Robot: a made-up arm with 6 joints. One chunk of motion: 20 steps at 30 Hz.
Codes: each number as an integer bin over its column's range. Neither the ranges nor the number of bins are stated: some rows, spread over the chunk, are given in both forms.
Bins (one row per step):
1: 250 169 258 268 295 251
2: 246 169 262 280 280 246
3: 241 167 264 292 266 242
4: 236 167 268 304 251 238
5: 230 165 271 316 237 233
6: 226 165 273 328 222 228
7: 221 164 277 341 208 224
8: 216 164 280 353 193 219
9: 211 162 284 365 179 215
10: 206 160 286 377 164 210
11: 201 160 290 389 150 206
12: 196 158 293 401 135 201
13: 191 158 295 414 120 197
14: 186 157 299 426 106 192
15: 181 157 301 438 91 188
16: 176 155 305 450 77 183
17: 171 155 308 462 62 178
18: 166 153 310 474 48 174
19: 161 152 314 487 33 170
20: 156 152 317 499 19 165
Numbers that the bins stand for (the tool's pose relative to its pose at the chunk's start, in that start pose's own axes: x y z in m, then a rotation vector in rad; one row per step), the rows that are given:
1: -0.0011 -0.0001 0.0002 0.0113 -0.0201 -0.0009
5: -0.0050 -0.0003 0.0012 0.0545 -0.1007 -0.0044
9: -0.0087 -0.0005 0.0022 0.0986 -0.1813 -0.0079
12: -0.0116 -0.0007 0.0029 0.1310 -0.2424 -0.0107
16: -0.0156 -0.0009 0.0039 0.1751 -0.3230 -0.0142
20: -0.0195 -0.0011 0.0048 0.2192 -0.4036 -0.0177
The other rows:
2: -0.0019 -0.0001 0.0005 0.0221 -0.0410 -0.0019
3: -0.0028 -0.0002 0.0007 0.0329 -0.0604 -0.0026
4: -0.0038 -0.0002 0.0010 0.0437 -0.0813 -0.0034
6: -0.0058 -0.0003 0.0014 0.0653 -0.1215 -0.0054
7: -0.0068 -0.0004 0.0017 0.0770 -0.1410 -0.0062
8: -0.0077 -0.0004 0.0019 0.0878 -0.1618 -0.0071
10: -0.0097 -0.0006 0.0024 0.1094 -0.2021 -0.0089
11: -0.0107 -0.0006 0.0027 0.1202 -0.2216 -0.0097
13: -0.0126 -0.0007 0.0031 0.1427 -0.2633 -0.0114
14: -0.0136 -0.0008 0.0034 0.1535 -0.2827 -0.0124
15: -0.0146 -0.0008 0.0036 0.1643 -0.3036 -0.0132
17: -0.0165 -0.0009 0.0041 0.1859 -0.3439 -0.0152
18: -0.0175 -0.0010 0.0043 0.1967 -0.3633 -0.0159
19: -0.0185 -0.0011 0.0046 0.2084 -0.3841 -0.0167

